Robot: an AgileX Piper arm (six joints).
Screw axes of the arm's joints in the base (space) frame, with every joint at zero. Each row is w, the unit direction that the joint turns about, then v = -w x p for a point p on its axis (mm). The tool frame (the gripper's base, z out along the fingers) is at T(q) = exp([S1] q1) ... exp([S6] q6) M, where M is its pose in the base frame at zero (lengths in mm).
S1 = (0, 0, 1, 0, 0, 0)
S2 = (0, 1, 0, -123, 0, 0)
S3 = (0, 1, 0, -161.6, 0, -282.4)
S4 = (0.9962, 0, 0.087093, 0, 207.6, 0)
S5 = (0, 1, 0, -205.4, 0, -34.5)
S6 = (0.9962, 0, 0.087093, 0, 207.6, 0)
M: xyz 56.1 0 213.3 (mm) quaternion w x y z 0.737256 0 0.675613 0
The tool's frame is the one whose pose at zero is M.
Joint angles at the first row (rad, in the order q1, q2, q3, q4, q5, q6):
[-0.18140 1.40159 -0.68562 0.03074 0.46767 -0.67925]
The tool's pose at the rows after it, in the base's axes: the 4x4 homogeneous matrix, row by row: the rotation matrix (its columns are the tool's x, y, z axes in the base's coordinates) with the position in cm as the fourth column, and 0 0 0 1 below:
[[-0.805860, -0.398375, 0.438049, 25.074], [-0.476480, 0.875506, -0.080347, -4.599], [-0.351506, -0.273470, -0.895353, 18.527], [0, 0, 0, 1]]
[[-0.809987, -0.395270, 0.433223, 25.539], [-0.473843, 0.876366, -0.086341, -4.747], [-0.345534, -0.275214, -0.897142, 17.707], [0, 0, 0, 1]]
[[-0.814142, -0.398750, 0.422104, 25.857], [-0.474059, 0.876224, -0.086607, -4.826], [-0.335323, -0.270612, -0.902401, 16.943], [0, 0, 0, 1]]
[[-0.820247, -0.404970, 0.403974, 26.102], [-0.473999, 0.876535, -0.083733, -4.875], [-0.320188, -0.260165, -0.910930, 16.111], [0, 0, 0, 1]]
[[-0.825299, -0.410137, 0.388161, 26.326], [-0.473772, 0.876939, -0.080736, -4.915], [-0.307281, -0.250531, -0.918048, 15.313], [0, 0, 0, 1]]
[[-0.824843, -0.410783, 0.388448, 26.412], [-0.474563, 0.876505, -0.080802, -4.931], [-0.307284, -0.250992, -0.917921, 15.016], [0, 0, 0, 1]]
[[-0.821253, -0.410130, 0.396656, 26.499], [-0.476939, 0.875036, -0.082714, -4.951], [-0.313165, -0.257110, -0.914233, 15.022], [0, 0, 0, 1]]
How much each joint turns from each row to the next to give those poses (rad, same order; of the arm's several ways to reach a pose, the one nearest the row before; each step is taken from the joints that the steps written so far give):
[-0.00001 0.05464 0.00000 -0.03073 -0.04185 0.01806]
[-0.00001 0.03704 0.00000 -0.01767 -0.03290 0.01864]
[0.00002 0.03227 0.00002 -0.00715 -0.02016 0.00557]
[0.00000 0.03340 -0.00001 -0.00213 -0.01313 0.00079]
[0.00001 0.03188 0.00000 -0.00079 -0.01429 0.00002]
[-0.00001 0.01101 0.00229 -0.00113 -0.01360 0.00030]
[-0.00001 0.00117 0.00001 -0.00215 -0.01037 -0.00003]

